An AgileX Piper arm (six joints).
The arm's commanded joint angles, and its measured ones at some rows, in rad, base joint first. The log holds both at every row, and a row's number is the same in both.
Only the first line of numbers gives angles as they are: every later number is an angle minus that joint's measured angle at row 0.
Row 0, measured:
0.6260, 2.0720, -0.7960, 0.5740, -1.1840, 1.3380
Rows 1 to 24, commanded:
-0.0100, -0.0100, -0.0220, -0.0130, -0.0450, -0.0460
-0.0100, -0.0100, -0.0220, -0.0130, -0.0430, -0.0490
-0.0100, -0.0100, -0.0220, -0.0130, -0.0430, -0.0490
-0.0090, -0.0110, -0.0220, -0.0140, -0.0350, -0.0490
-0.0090, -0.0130, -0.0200, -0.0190, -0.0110, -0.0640
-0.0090, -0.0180, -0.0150, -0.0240, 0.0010, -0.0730
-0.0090, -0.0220, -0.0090, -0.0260, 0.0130, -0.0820
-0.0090, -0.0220, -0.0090, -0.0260, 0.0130, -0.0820
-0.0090, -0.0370, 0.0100, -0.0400, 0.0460, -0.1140
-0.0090, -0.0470, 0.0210, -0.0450, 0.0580, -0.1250
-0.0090, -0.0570, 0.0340, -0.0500, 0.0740, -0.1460
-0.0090, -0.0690, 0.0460, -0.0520, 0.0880, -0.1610
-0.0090, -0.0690, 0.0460, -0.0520, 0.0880, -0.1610
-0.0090, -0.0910, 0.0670, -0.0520, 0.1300, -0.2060
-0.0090, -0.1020, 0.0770, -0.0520, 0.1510, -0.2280
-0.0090, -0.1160, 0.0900, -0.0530, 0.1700, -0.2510
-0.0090, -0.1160, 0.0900, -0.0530, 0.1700, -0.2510
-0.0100, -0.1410, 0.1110, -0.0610, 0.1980, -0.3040
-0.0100, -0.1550, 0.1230, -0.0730, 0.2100, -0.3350
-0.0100, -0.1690, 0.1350, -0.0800, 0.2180, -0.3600
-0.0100, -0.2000, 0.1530, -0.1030, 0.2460, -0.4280
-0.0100, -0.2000, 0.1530, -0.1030, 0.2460, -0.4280
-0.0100, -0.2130, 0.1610, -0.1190, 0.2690, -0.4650
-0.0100, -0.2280, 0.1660, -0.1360, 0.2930, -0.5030
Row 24, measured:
-0.0070, -0.1810, 0.1510, -0.0840, 0.2390, -0.3920
